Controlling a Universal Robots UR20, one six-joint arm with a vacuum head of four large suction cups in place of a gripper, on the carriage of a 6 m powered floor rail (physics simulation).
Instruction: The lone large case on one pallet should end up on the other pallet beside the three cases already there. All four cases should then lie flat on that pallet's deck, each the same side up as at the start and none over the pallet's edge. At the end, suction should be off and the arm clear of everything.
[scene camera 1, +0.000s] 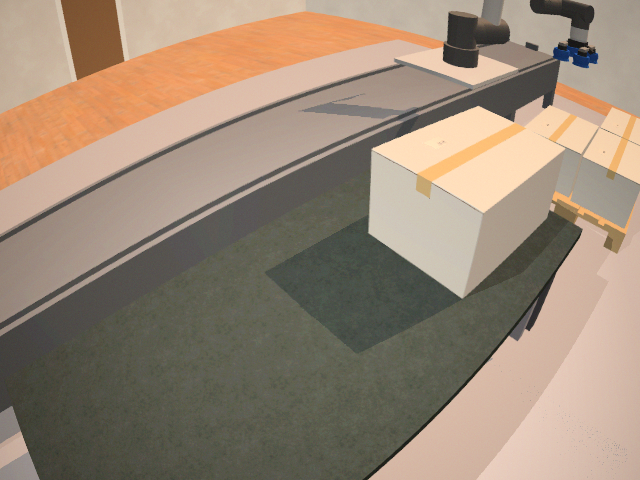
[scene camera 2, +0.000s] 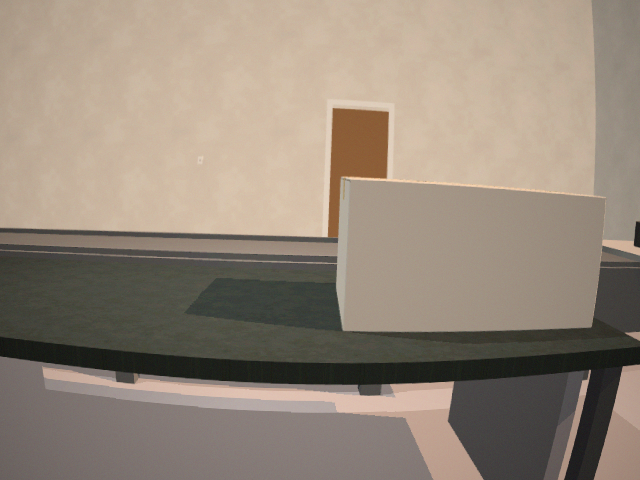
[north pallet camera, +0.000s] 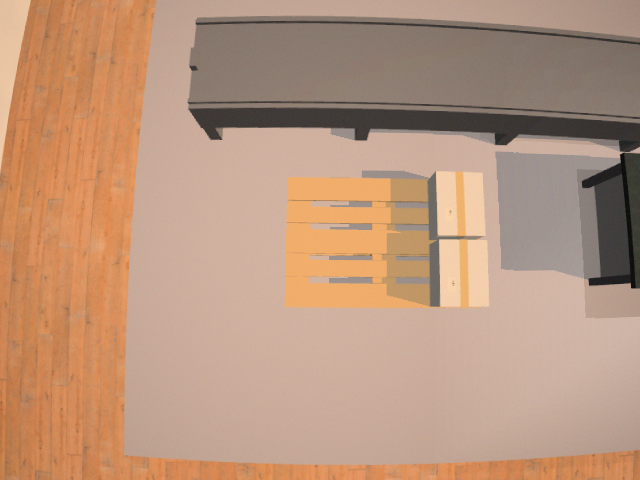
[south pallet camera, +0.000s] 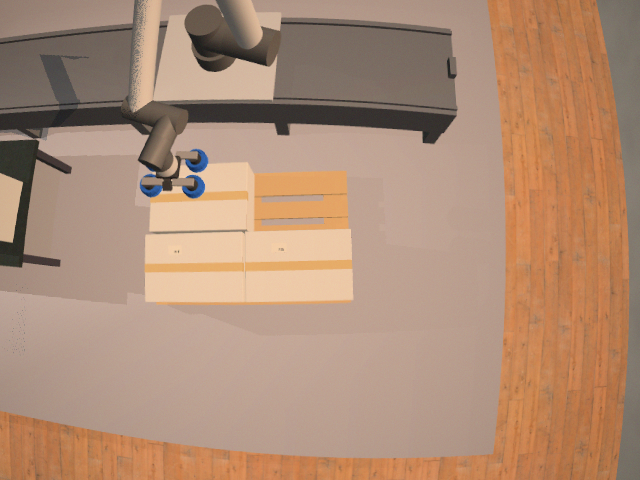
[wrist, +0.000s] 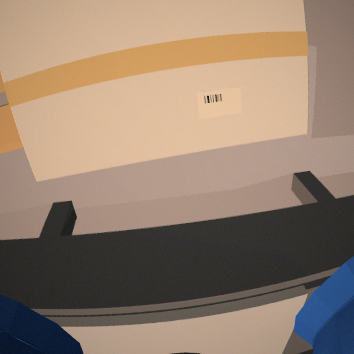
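Seen in the pictures: hand at its tool point: (wrist: 179, 249); arm's base at its link origin: (scene camera 1: 460, 62) (south pallet camera: 217, 53).
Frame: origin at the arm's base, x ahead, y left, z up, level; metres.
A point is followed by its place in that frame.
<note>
My suction gripper (scene camera 1: 575, 54) (south pallet camera: 173, 174) {x 0.818, y -0.039, z 0.302 m} (wrist: 192, 322) holds no case. Its cups hang above the back left case (south pallet camera: 206, 214) {x 0.928, y 0.017, z -0.132 m} (scene camera 1: 547, 124) {x 0.743, y -0.136, z -0.132 m} (wrist: 150, 125) {x 0.708, y -0.026, z -0.133 m} on the south pallet (south pallet camera: 302, 209) {x 0.824, y 0.529, z -0.426 m} (scene camera 1: 594, 219) {x 1.243, y -0.369, z -0.438 m} (wrist: 10, 131) {x 0.656, y 0.411, z -0.426 m}, with a gap below them. The front left case (south pallet camera: 193, 284) {x 1.314, y -0.029, z -0.132 m} (scene camera 1: 604, 191) {x 1.239, y -0.328, z -0.269 m} and front right case (south pallet camera: 297, 284) {x 1.280, y 0.537, z -0.132 m} (scene camera 1: 633, 116) {x 1.159, y 0.796, z -0.128 m} lie flat on the same pallet. Bare deck shows at its back right. The north pallet (north pallet camera: 336, 240) {x 0.995, y -4.653, z -0.425 m} has two cases (north pallet camera: 474, 206) {x 0.814, y -3.857, z -0.215 m} (north pallet camera: 476, 273) {x 1.205, y -3.868, z -0.189 m} side by side at its right end. A single large case (scene camera 1: 423, 206) {x 0.946, y -1.781, z 0.168 m} (scene camera 2: 465, 258) {x 1.140, y -1.555, z 0.111 m} stands on the dark table.
The dark table (scene camera 1: 206, 361) {x 0.819, y -2.408, z -0.040 m} (scene camera 2: 103, 299) {x 0.976, y -2.338, z -0.040 m} (south pallet camera: 18, 155) {x 0.603, y -1.280, z -0.039 m} stands between the pallets. The floor rail (scene camera 1: 180, 155) (north pallet camera: 361, 62) (south pallet camera: 361, 67) runs behind them. The arm's carriage (scene camera 1: 423, 64) {x -0.103, y -0.296, z 0.000 m} (south pallet camera: 248, 82) {x 0.193, y 0.207, z -0.001 m} is on the rail behind the south pallet.
</note>
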